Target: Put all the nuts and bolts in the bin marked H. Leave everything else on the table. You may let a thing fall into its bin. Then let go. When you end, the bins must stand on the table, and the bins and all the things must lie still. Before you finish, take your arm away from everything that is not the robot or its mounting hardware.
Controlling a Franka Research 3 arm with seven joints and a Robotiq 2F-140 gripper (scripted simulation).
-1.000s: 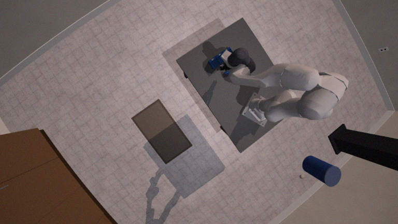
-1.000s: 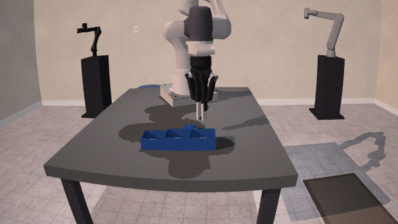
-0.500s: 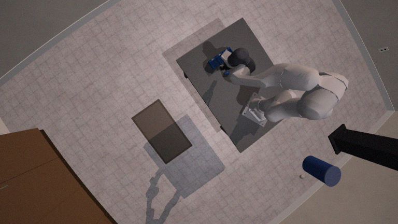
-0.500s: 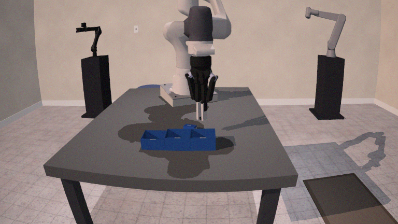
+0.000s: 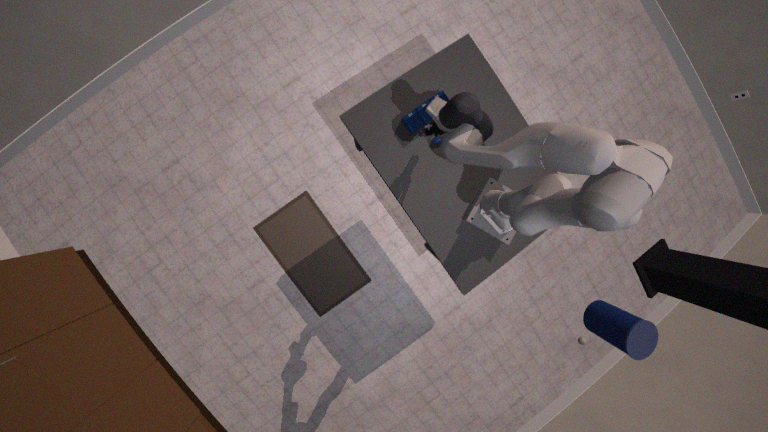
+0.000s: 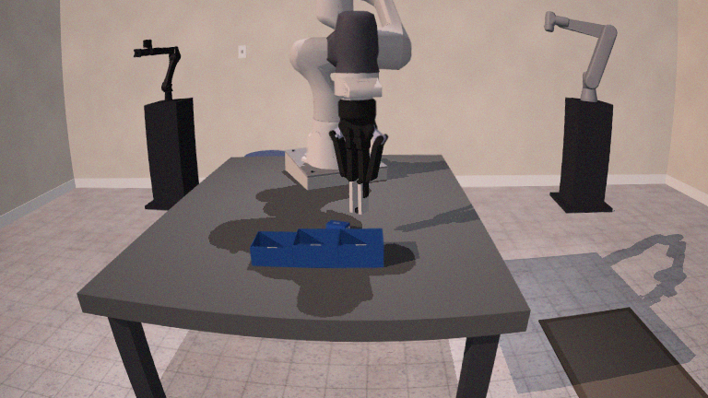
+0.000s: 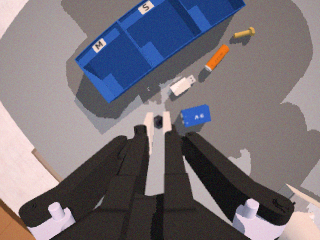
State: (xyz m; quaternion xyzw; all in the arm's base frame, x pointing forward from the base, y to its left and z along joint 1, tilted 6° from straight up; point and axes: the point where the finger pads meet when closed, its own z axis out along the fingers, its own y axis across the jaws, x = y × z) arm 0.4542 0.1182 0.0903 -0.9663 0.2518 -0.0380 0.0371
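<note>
My hand is 3 cm above the dark round piece. From my hand the other things lie so: orange stick-like thing (13 cm to the right, 9 cm below, 3 cm ahead); then blue block (8 cm below, 4 cm to the right, 4 cm behind); then blue bin (11 cm ahead, 7 cm to the right, 7 cm below).
</note>
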